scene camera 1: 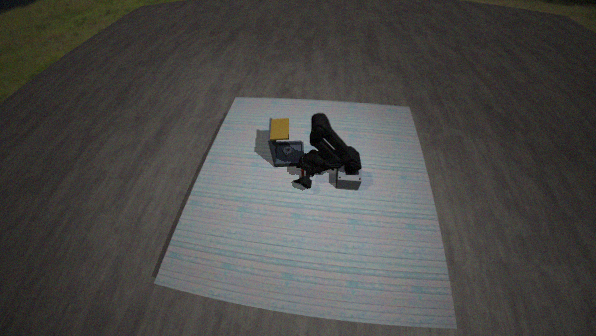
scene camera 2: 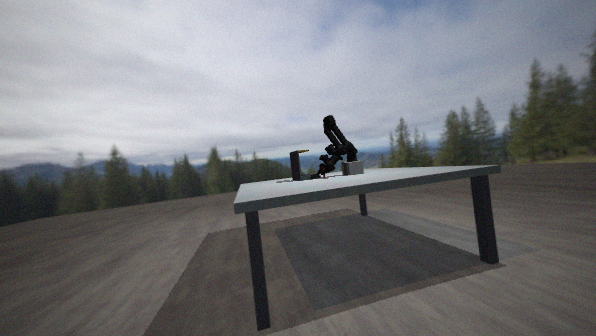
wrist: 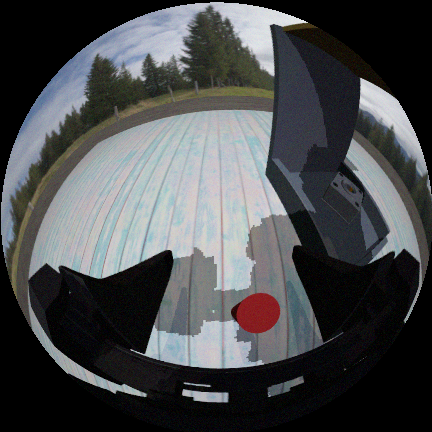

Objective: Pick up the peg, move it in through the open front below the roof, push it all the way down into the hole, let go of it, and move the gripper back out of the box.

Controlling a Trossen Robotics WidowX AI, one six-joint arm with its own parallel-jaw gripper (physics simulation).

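Frame: origin at the arm's base, x ahead, y left, z up, level; metres.
Seen in the pictures: gripper, fingertip midpoint: (scene camera 1: 295, 174) (scene camera 2: 319, 174) (wrist: 234, 255); arm's base, origin of the base link: (scene camera 1: 351, 169) (scene camera 2: 352, 161).
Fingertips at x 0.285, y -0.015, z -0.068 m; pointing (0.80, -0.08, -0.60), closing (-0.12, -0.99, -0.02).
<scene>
Offsets run from my fingertips to a thing's middle. "spot": to the spot under its first point. Level surfaces: height alone.
The red peg {dx -0.040, dy +0.001, dz +0.010 m} (scene camera 1: 303, 172) (scene camera 2: 324, 175) (wrist: 258, 313) stands upright on the table, its round top facing the wrist camera. My gripper (scene camera 1: 303, 175) (wrist: 234, 255) is open around it, with a gap on both sides of the peg in the wrist view; the peg is nearer the right finger there. The dark box {dx +0.039, dy -0.152, dz +0.082 m} (scene camera 1: 274, 159) (scene camera 2: 295, 166) (wrist: 300, 115) stands beside the gripper, with a yellow roof {spot: dx +0.066, dy -0.149, dz +0.194 m} (scene camera 1: 280, 128) (scene camera 2: 303, 151) above its tall wall. On its floor is a grey block {dx +0.047, dy -0.161, dz -0.006 m} (wrist: 342, 199) with the round hole {spot: dx +0.047, dy -0.169, dz +0.005 m} (wrist: 350, 189), in shadow. The right finger hides part of the box's near edge.
The arm's grey base (scene camera 1: 348, 180) (scene camera 2: 353, 167) stands on the table {dz -0.035 m} (scene camera 1: 310, 250) (scene camera 2: 370, 184), to the right of the gripper in both scene views. The box's low rim and tall wall lie close beyond the right finger in the wrist view.
</scene>
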